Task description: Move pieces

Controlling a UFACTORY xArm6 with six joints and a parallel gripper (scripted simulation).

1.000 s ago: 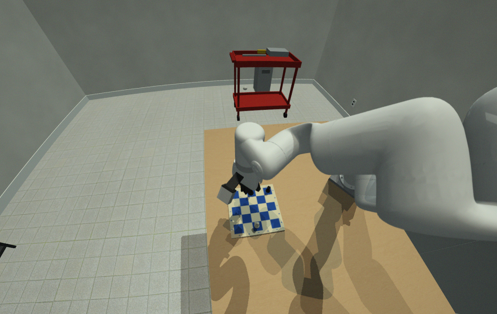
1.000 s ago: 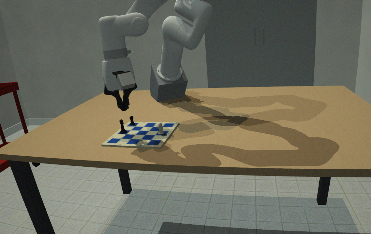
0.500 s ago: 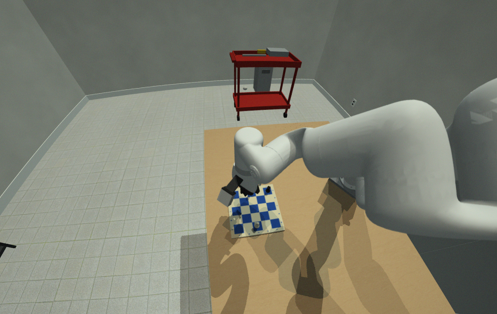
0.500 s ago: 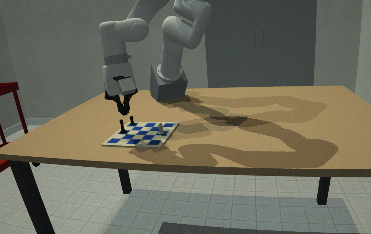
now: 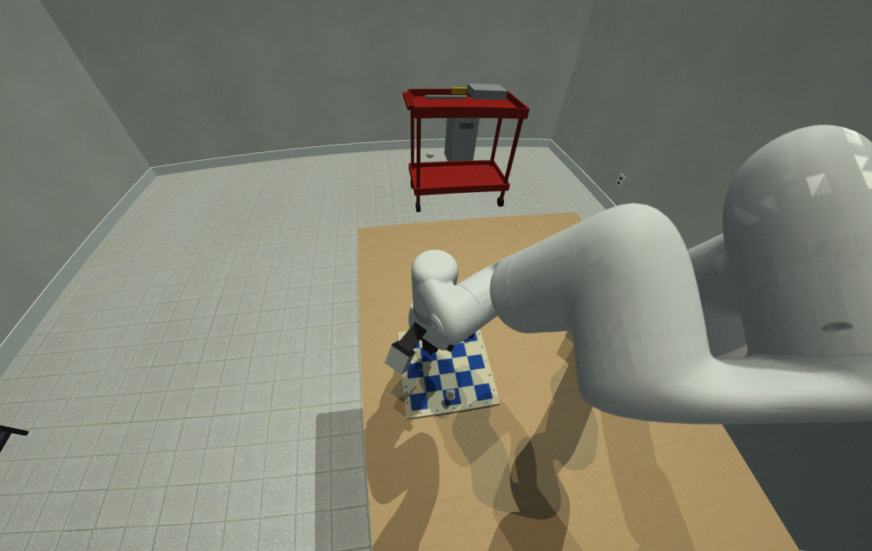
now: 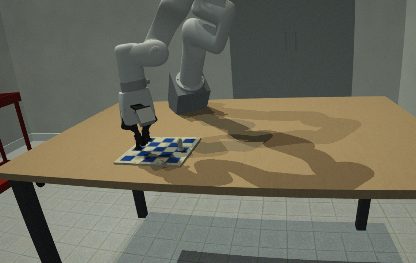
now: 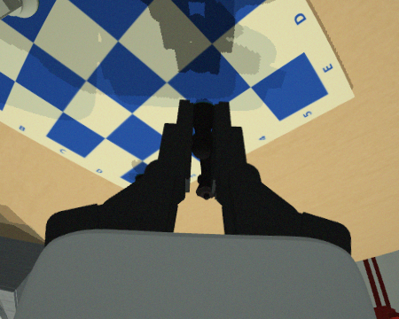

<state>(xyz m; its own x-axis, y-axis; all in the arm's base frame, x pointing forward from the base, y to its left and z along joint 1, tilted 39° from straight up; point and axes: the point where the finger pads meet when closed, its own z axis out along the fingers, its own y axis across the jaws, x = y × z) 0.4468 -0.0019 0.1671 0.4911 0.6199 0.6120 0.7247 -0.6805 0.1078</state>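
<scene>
Right now the black piece is 20 mm behind my hand, 40 mm to the right of it and 30 mm below it. From my hand the other things lie so: white piece 50 mm behind, 100 mm to the left, 40 mm below; blue-and-cream chessboard 40 mm behind, 30 mm to the left, 60 mm below.
</scene>
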